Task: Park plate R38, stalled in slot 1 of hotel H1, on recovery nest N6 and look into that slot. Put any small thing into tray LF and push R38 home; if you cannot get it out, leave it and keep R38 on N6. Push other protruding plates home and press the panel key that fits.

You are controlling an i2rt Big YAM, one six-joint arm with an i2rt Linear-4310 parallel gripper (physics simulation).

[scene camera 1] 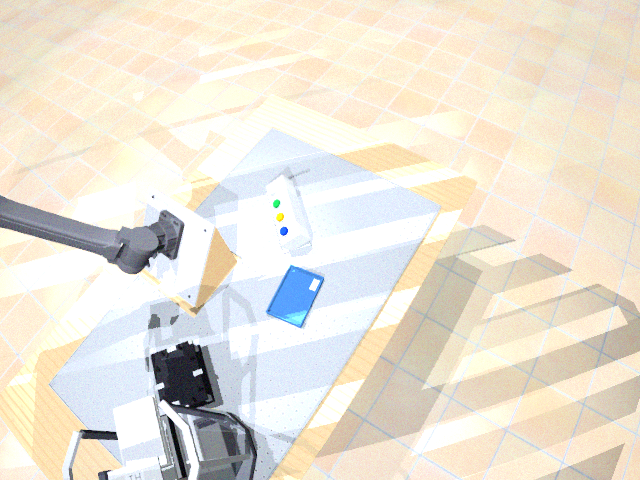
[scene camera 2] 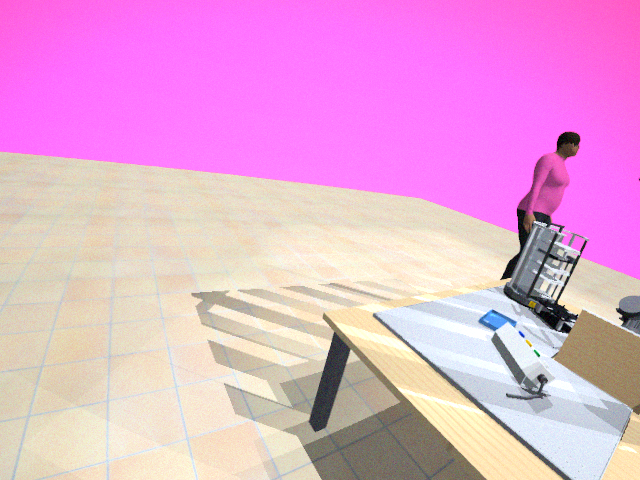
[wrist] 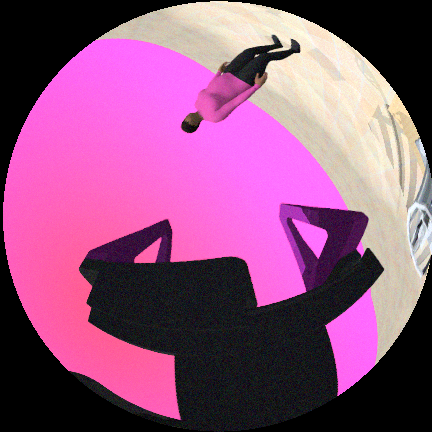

Scene:
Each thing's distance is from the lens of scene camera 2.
white button box (scene camera 2: pixel 524 362): 1.06 m

